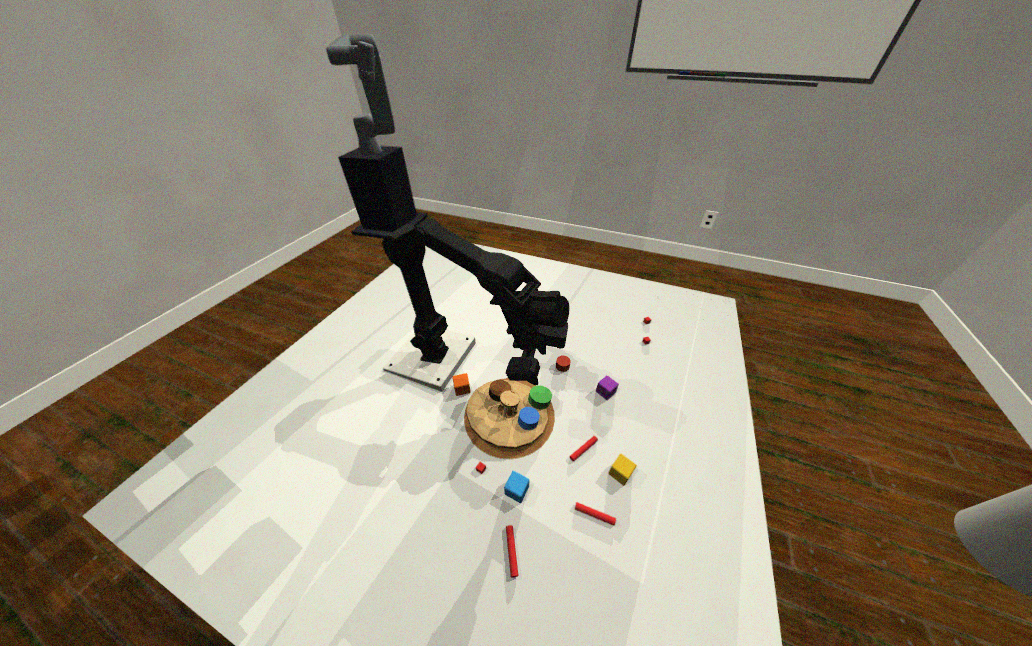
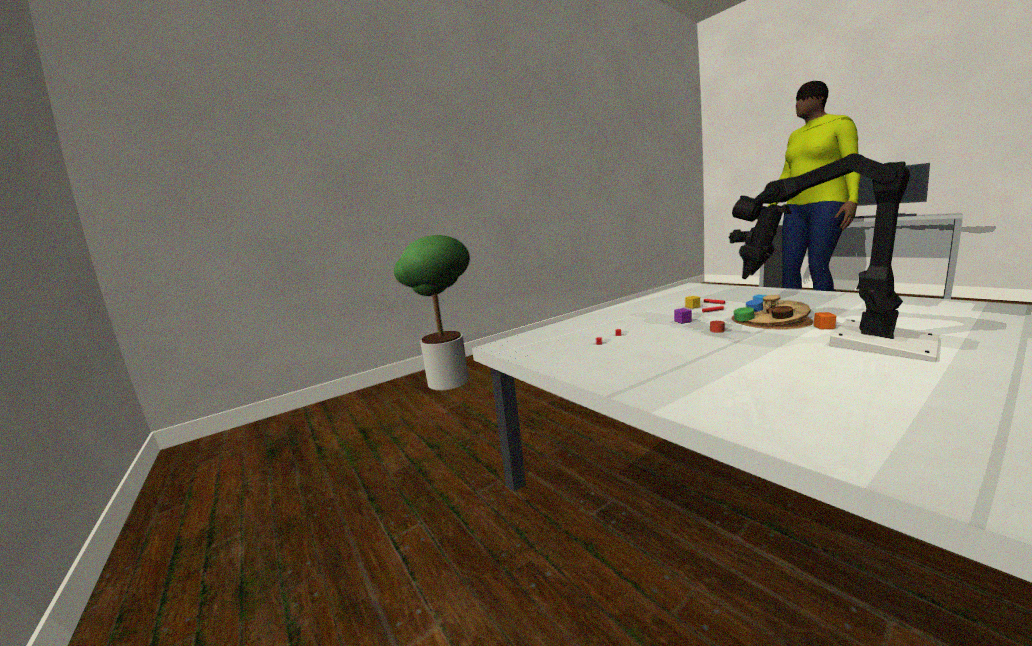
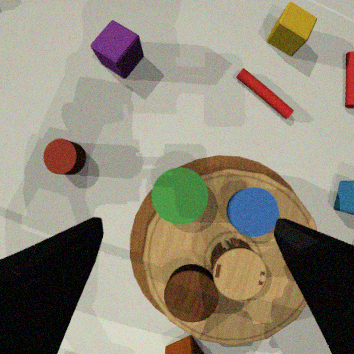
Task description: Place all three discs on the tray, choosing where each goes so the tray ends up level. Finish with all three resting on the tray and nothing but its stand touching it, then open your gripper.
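The round wooden tray point(image 1: 491, 431) point(image 2: 801, 313) point(image 3: 164, 245) bears a green disc point(image 1: 539, 395) point(image 2: 743, 313) point(image 3: 180, 195) near its rim and a blue disc point(image 1: 528, 417) point(image 2: 754, 305) point(image 3: 253, 211) beside it. A dark brown disc point(image 1: 499, 390) point(image 2: 782, 312) point(image 3: 191, 293) lies on the opposite side from the blue one. A red disc point(image 1: 562, 363) point(image 2: 717, 326) point(image 3: 61, 156) lies on the table, apart from the tray. My gripper point(image 1: 522, 370) point(image 2: 747, 275) point(image 3: 190, 226) is open and empty above the tray. The stand is hidden, and I cannot tell whether the tray is exactly level.
A light wooden knob point(image 1: 509, 398) point(image 3: 240, 274) rises near the tray's middle. An orange cube point(image 1: 461, 383) point(image 2: 824, 320) is close beside the tray. A purple cube point(image 1: 607, 386) point(image 3: 117, 48), a yellow cube point(image 1: 622, 469), a blue cube point(image 1: 516, 486) and red sticks point(image 1: 583, 447) lie around.
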